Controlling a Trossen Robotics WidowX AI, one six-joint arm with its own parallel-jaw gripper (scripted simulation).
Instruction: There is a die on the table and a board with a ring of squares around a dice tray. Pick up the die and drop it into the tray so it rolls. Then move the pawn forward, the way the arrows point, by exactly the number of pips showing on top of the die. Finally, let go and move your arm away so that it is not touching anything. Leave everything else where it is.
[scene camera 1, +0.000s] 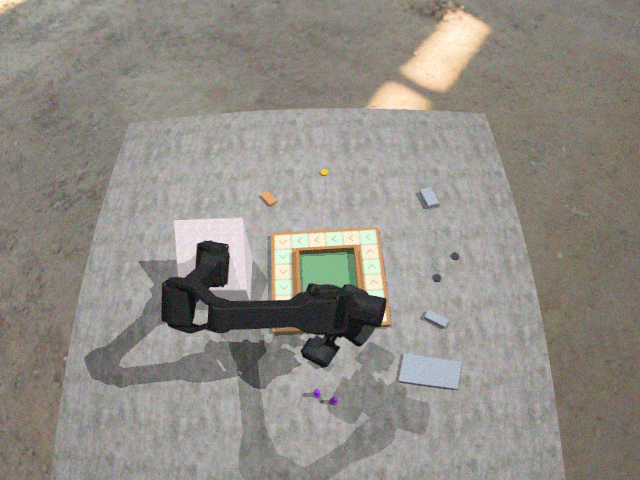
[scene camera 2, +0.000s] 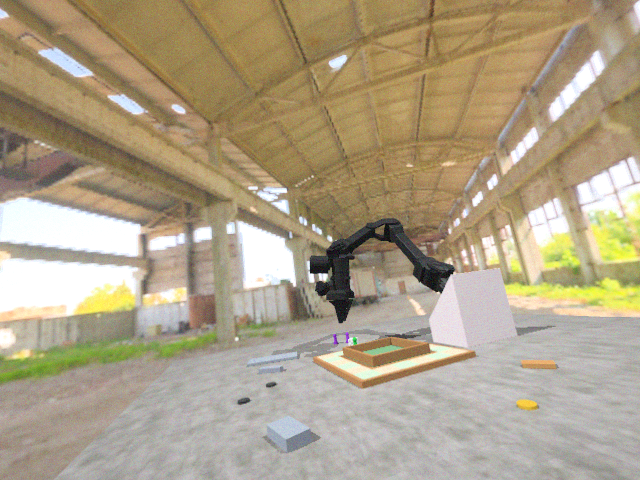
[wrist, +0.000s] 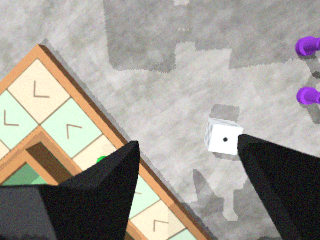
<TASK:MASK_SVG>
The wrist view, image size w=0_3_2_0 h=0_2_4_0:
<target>my gripper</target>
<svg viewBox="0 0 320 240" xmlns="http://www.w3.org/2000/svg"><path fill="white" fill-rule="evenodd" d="M139 142L137 140L128 142L83 172L57 185L27 184L0 186L0 240L124 240L139 175ZM239 134L237 151L243 169L264 204L265 210L272 219L282 240L320 240L320 157L286 148L247 134Z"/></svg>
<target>white die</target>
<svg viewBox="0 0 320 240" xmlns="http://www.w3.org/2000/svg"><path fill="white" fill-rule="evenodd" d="M208 117L204 143L208 151L237 155L238 135L242 134L243 127L235 121Z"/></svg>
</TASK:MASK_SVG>
